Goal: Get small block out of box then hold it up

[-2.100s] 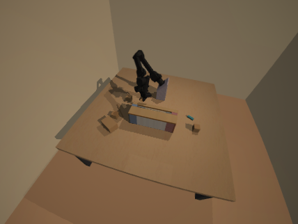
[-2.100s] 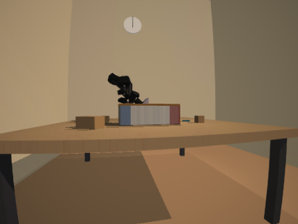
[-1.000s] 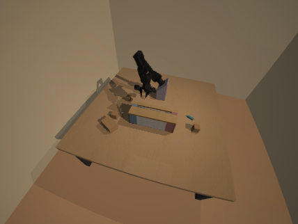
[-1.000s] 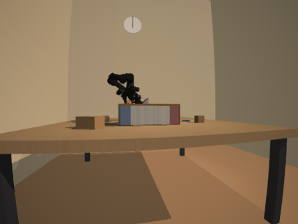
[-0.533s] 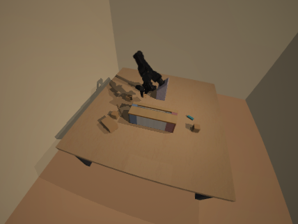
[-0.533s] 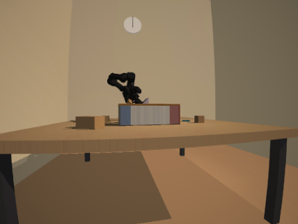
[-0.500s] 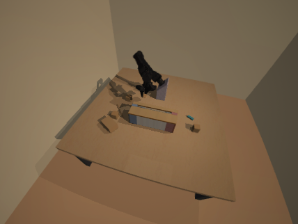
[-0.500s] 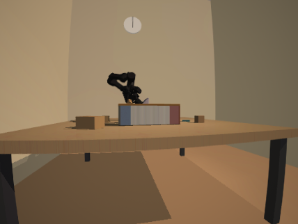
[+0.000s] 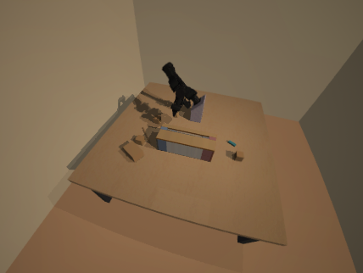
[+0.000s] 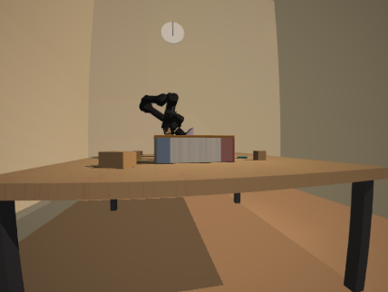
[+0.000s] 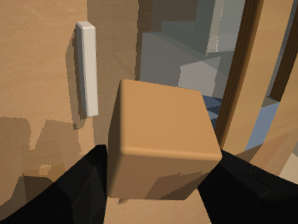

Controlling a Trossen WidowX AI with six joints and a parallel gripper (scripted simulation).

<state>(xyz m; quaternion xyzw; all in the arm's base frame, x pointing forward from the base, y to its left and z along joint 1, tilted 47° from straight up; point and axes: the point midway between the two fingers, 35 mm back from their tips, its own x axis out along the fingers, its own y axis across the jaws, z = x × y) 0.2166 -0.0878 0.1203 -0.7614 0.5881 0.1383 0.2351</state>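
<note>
Right now the brown block is 1 cm to the left of my gripper tip and 1 cm above it. From my gripper tip the other things lie so: clear-fronted box 12 cm ahead, 12 cm to the left, 9 cm below; then teal piece 6 cm ahead, 46 cm to the left, 15 cm below.
</note>
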